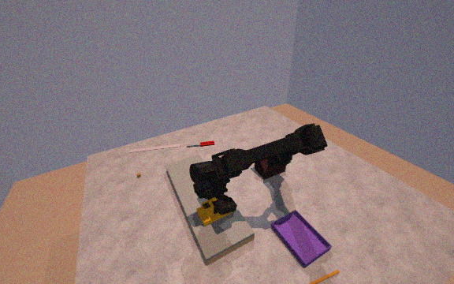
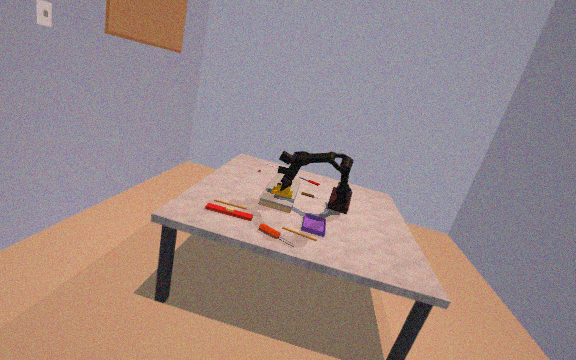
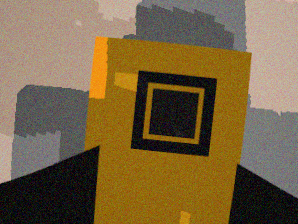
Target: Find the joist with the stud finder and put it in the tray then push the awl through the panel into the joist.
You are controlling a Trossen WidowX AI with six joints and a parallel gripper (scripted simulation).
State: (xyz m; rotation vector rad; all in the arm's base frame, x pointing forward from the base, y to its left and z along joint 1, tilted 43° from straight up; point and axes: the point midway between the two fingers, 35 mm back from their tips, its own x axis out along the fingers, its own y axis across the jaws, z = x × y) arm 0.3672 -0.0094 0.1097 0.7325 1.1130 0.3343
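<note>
Right now my gripper tip is 20 cm past the purple tray, 24 cm to the right of it and 5 cm above it. Also, from my gripper tip: yellow stud finder: 1 cm ahead, 2 cm above; then awl: 22 cm behind, 18 cm to the right, 6 cm below; then red level: 23 cm ahead, 31 cm to the left, 5 cm below.
</note>
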